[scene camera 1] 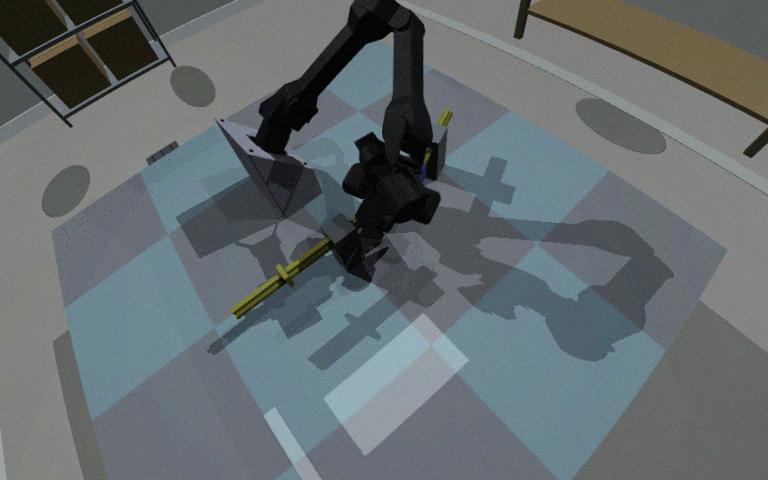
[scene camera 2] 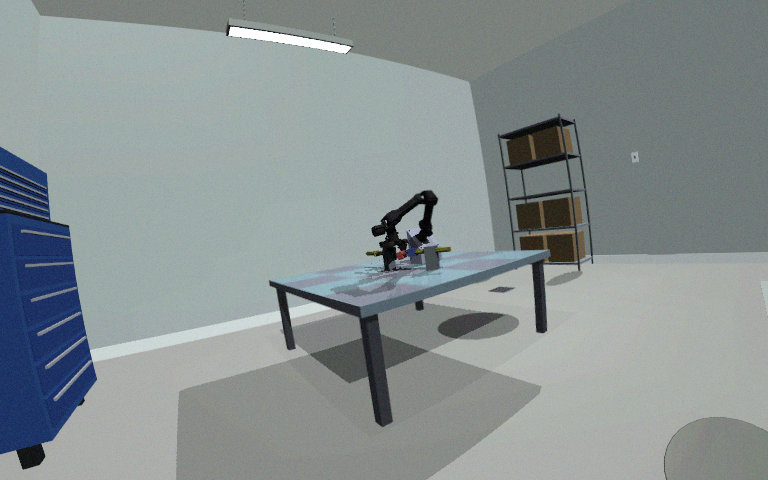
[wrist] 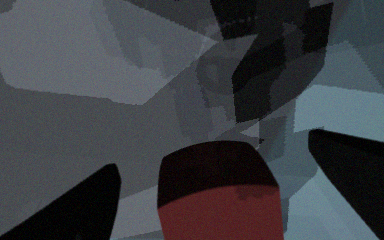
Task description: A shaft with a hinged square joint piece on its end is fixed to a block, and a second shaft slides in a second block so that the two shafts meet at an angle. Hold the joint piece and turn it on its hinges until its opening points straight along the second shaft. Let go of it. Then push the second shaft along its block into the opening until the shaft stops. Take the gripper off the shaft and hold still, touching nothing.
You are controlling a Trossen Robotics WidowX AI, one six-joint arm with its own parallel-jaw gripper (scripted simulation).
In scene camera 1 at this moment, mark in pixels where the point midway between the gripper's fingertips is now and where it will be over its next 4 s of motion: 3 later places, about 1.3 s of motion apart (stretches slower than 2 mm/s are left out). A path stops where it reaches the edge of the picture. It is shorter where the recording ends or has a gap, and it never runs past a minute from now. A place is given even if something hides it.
My gripper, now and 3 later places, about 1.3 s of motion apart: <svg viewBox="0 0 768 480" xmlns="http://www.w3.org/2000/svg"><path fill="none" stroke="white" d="M396 209L397 173L382 199L385 216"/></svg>
